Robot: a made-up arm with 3 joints. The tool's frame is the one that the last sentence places. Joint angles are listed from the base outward.
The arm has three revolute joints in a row. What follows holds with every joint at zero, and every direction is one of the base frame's. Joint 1 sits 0.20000 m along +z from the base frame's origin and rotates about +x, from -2.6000 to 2.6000 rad. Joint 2 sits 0.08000 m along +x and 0.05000 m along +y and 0.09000 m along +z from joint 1 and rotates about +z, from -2.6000 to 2.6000 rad. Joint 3 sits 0.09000 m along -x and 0.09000 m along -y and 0.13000 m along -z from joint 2 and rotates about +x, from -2.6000 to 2.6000 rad. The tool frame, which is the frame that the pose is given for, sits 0.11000 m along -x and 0.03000 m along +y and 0.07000 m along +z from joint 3; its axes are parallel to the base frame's.
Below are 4 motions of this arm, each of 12 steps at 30 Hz.
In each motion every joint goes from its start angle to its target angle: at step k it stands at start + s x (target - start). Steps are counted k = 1, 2, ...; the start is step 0. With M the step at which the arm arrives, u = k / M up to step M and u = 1 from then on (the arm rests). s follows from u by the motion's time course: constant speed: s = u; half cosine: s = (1 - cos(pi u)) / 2; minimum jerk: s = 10 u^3 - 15 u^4 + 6 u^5.
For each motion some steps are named. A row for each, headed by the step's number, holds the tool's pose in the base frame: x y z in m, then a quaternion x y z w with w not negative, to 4 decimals.
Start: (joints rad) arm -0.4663 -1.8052 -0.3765
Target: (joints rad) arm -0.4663 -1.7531 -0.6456
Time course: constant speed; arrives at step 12
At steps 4, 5, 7, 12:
4: 0.0921 0.2293 0.0947 -0.2816 0.0000 -0.7795 0.5595
5: 0.0923 0.2285 0.0936 -0.2886 0.0087 -0.7781 0.5578
7: 0.0925 0.2270 0.0913 -0.3027 0.0260 -0.7750 0.5542
12: 0.0927 0.2233 0.0852 -0.3377 0.0688 -0.7654 0.5435

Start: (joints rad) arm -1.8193 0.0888 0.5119
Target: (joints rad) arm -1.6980 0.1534 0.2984
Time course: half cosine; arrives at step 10
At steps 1, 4, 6, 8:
1: -0.1104 0.0506 0.2547 -0.6084 0.0414 0.0180 0.7923
4: -0.1085 0.0485 0.2554 -0.6197 0.0497 0.0248 0.7828
6: -0.1068 0.0462 0.2559 -0.6304 0.0570 0.0322 0.7735
8: -0.1056 0.0441 0.2563 -0.6390 0.0624 0.0389 0.7657

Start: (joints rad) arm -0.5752 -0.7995 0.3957
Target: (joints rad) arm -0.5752 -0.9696 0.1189
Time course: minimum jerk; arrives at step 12
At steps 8, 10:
8: -0.0975 0.1591 0.1376 -0.1766 -0.1653 -0.4187 0.8753
10: -0.0910 0.1647 0.1329 -0.1962 -0.1597 -0.4350 0.8642

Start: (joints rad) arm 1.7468 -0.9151 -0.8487
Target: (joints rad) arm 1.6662 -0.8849 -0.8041
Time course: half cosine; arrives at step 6
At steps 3, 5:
3: -0.0586 -0.0119 0.3955 0.3836 0.4150 -0.1303 0.8147
5: -0.0608 -0.0063 0.3936 0.3784 0.4057 -0.1396 0.8202

